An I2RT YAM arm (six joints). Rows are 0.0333 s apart.
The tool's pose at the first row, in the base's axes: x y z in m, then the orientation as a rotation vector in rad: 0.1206 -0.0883 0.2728 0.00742 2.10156 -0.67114
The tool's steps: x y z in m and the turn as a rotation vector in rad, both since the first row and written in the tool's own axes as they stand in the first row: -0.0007 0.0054 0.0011 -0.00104 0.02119 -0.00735; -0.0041 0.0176 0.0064 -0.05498 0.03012 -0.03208; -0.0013 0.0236 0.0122 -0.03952 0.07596 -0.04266; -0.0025 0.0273 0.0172 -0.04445 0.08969 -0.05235; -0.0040 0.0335 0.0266 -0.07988 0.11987 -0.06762; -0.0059 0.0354 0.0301 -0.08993 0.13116 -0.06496
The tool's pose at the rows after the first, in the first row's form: 0.1232 -0.0840 0.2704 0.00626 2.12320 -0.67708; 0.1323 -0.0753 0.2650 -0.04718 2.15243 -0.63569; 0.1366 -0.0735 0.2575 -0.03453 2.19302 -0.66389; 0.1421 -0.0724 0.2545 -0.04314 2.20903 -0.66601; 0.1517 -0.0711 0.2486 -0.06980 2.25119 -0.64014; 0.1560 -0.0707 0.2477 -0.06893 2.26488 -0.62874
